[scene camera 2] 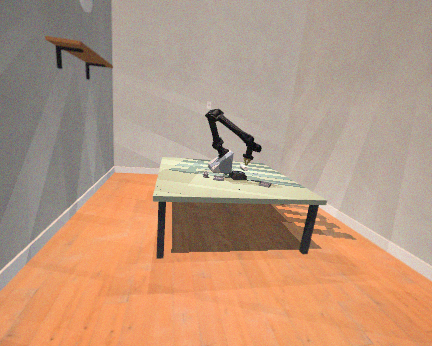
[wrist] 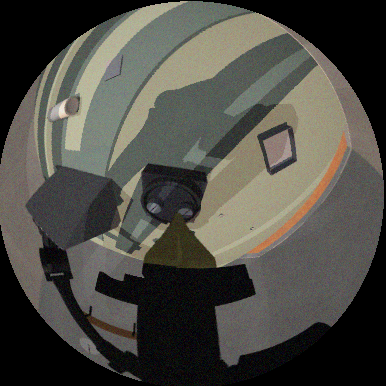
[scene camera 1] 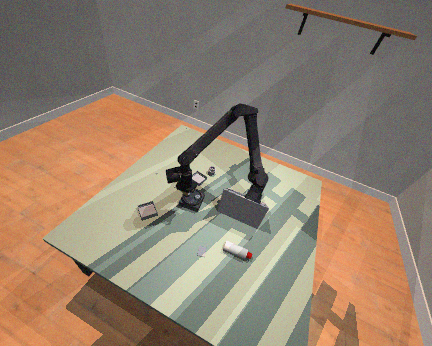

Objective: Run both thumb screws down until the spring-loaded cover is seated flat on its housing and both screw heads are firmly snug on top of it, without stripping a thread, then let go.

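Places are measured from the arm's base along level axes (x ahead, y left, z up), in metres.
Where they show: gripper, between the fingertips: (scene camera 2: 245,165) (wrist: 176,215) (scene camera 1: 187,195); arm's base, origin of its link: (scene camera 2: 224,153) (wrist: 49,216) (scene camera 1: 252,200).
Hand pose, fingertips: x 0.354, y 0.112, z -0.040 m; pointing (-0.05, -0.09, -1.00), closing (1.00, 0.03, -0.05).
Each offset is from my fingertips to the top centre of the thing.
The dark square housing {dx -0.011, dy -0.062, dz -0.069 m} (scene camera 1: 191,203) (scene camera 2: 238,176) (wrist: 172,172) stands on the table with its round cover {dx -0.011, dy -0.062, dz -0.072 m} (scene camera 1: 194,196) (wrist: 172,196) on top. Two silver thumb screws {dx -0.043, dy -0.064, dz -0.060 m} (wrist: 153,207) {dx +0.021, dy -0.060, dz -0.059 m} (wrist: 187,212) show side by side in the cover in the wrist view. My gripper (wrist: 176,215) (scene camera 2: 247,163) is shut, its olive fingers pressed together into a point with nothing between them. It points down over the near edge of the cover, right beside the right-hand screw. I cannot tell whether the tip touches it. In scene camera 1 the wrist hides the fingertips.
A grey wedge block (scene camera 1: 242,207) (scene camera 2: 223,164) (wrist: 71,205) stands by the arm's base. Two small trays {dx +0.188, dy +0.121, dz -0.105 m} (scene camera 1: 147,210) (wrist: 277,148) {dx +0.035, dy -0.260, dz -0.105 m} (scene camera 1: 199,178) flank the housing, and a small knob {dx -0.027, dy -0.366, dz -0.076 m} (scene camera 1: 211,170) sits behind it. A white tube with a red cap {dx -0.374, dy +0.135, dz -0.075 m} (scene camera 1: 237,250) (wrist: 64,108) and a grey card {dx -0.199, dy +0.209, dz -0.122 m} (scene camera 1: 201,251) (wrist: 113,67) lie further off.
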